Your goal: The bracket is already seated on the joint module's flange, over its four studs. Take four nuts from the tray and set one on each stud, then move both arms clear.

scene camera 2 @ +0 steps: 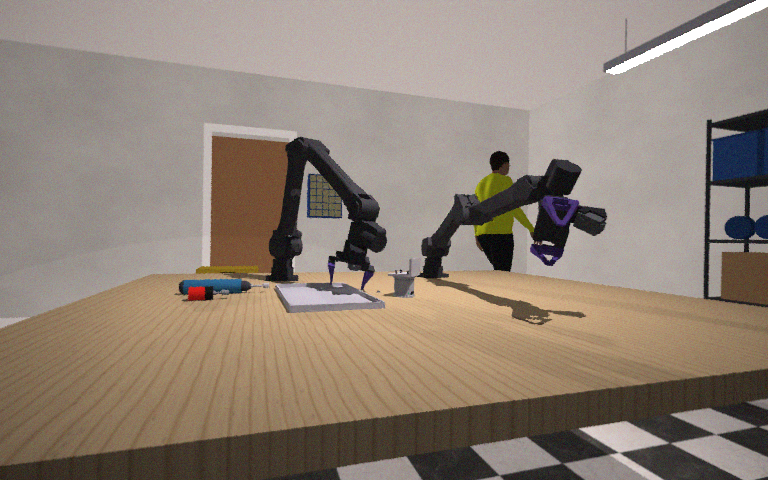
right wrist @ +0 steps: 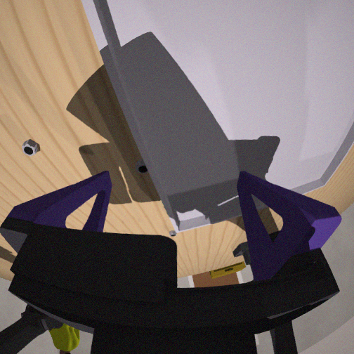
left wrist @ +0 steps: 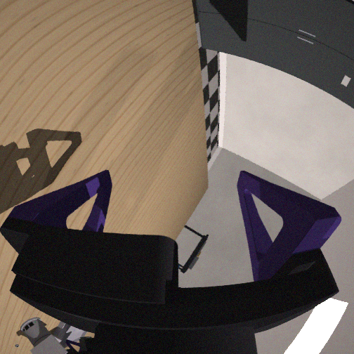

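Pixels of known places: left gripper, between the fingertips: [scene camera 2: 554,246]; right gripper, between the fingertips: [scene camera 2: 346,286]; left arm's base, origin of its link: [scene camera 2: 432,277]; right arm's base, origin of its link: [scene camera 2: 282,279].
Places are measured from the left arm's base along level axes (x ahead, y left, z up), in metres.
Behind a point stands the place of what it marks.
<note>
The grey joint module [scene camera 2: 404,287] @(y -0.475, x 0.433, z 0.028 m) [left wrist: 47,344] stands right of the tray in the scene view, with a pale upright bracket plate [scene camera 2: 415,267] @(y -0.443, x 0.441, z 0.084 m) on top and small dark studs. The pale tray [scene camera 2: 336,307] @(y -0.734, x 0.525, z 0.007 m) [right wrist: 280,60] lies left of it. In the right wrist view, one nut [right wrist: 31,147] lies on the table, a dark nut [right wrist: 142,168] lies in shadow beside the tray wall, and a small nut [right wrist: 173,233] lies near the tray corner. My right gripper [scene camera 2: 347,286] @(y -0.556, x 0.239, z 0.013 m) [right wrist: 174,177] is open and empty, low over the tray's edge. My left gripper [scene camera 2: 555,244] @(y -0.420, x 0.860, z 0.155 m) [left wrist: 174,177] is open and empty, high above the table at the right.
A blue cylindrical tool [scene camera 2: 215,285] @(y -0.919, x 0.141, z 0.026 m) and a red cylinder [scene camera 2: 197,293] @(y -0.980, x 0.241, z 0.020 m) lie left of the tray. A yellow bar [scene camera 2: 226,269] [right wrist: 227,270] lies at the back left. A person in a yellow top [scene camera 2: 492,209] stands behind the table. A shelf unit [scene camera 2: 707,209] stands at the far right.
</note>
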